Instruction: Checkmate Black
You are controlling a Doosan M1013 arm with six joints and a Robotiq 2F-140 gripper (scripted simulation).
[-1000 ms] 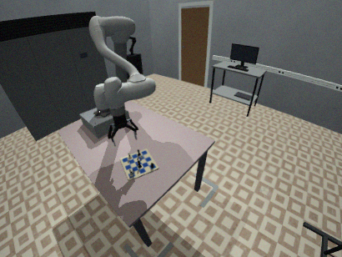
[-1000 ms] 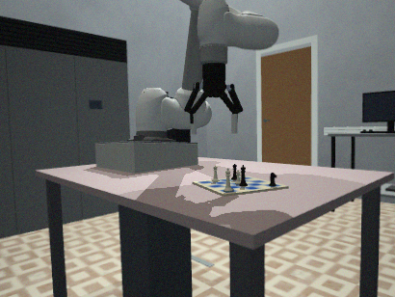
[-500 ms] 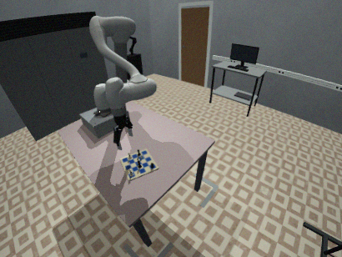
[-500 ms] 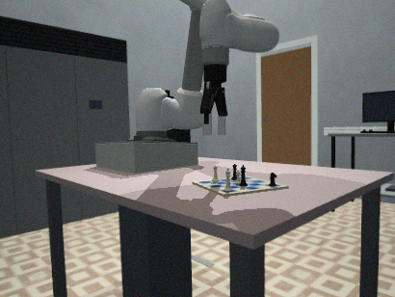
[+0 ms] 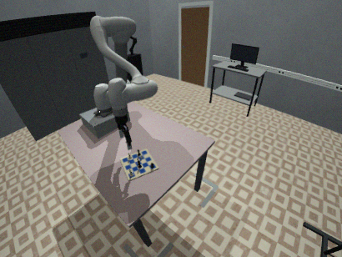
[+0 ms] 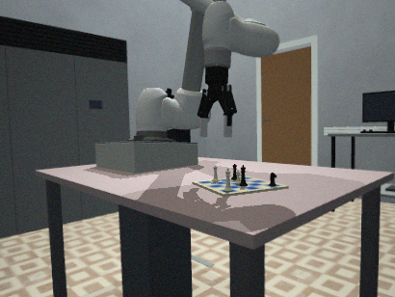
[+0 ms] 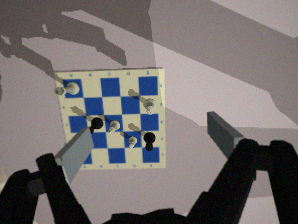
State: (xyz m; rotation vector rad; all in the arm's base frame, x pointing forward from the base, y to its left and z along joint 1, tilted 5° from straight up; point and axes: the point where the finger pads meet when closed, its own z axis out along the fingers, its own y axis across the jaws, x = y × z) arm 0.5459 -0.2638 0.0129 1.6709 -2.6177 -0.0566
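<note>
My gripper is now 13 cm above the white chess piece. From my hand the other things lie so: tall white piece: 11 cm ahead, 11 cm to the right, 12 cm below; blue-and-cream chessboard: 9 cm ahead, 1 cm to the right, 16 cm below; white pawn: 7 cm ahead, 4 cm to the left, 14 cm below.
</note>
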